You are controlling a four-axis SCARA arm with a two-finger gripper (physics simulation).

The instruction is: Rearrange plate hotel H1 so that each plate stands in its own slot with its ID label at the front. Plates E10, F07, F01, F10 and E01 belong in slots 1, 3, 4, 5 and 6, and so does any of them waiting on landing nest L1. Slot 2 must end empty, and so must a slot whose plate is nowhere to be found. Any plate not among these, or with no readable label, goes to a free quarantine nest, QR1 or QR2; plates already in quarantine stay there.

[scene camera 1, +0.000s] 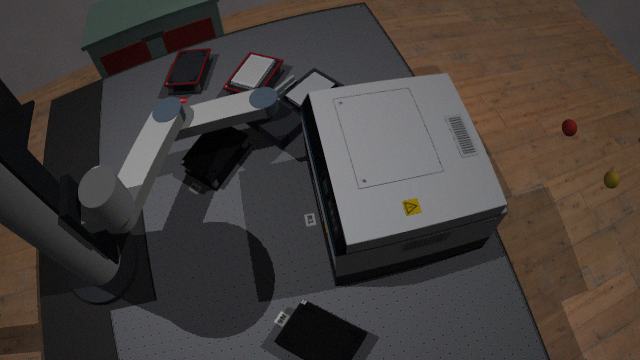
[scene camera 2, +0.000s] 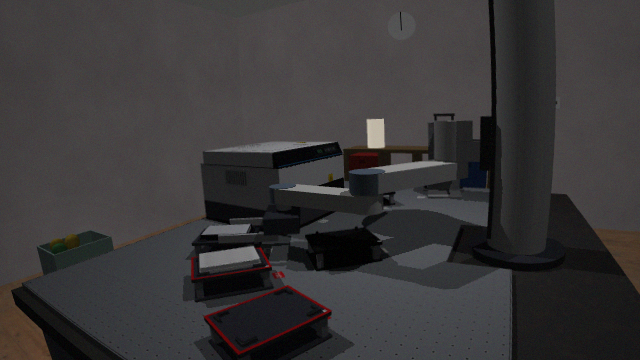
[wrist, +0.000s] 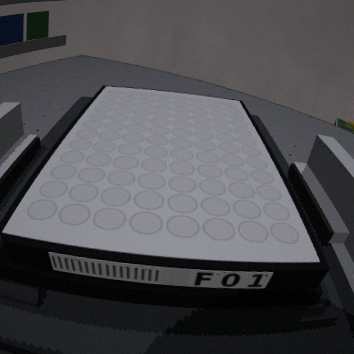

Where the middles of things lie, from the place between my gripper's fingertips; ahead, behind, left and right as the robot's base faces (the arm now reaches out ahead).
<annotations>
Right now my hand is 14 cm past the white plate [scene camera 2: 232, 259] and 13 cm to the right of it.
</annotations>
